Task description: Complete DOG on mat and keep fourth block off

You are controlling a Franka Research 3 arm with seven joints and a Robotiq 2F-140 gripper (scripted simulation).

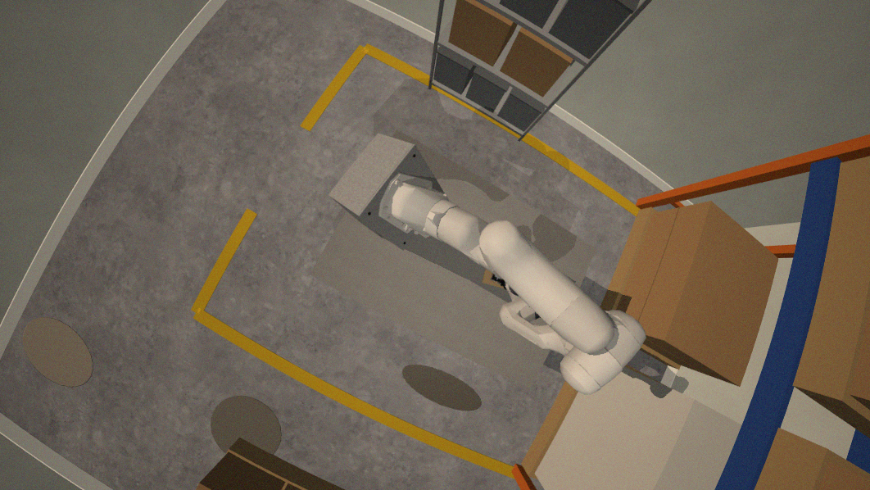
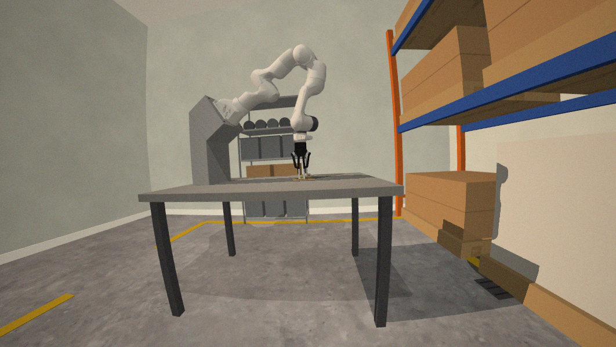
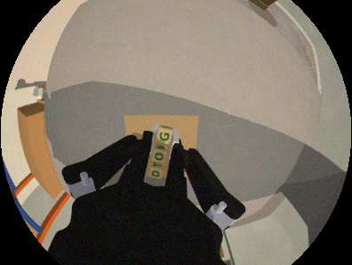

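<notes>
The mat is 2 cm ahead of my hand, 3 cm to the left of it and 4 cm below it.
</notes>
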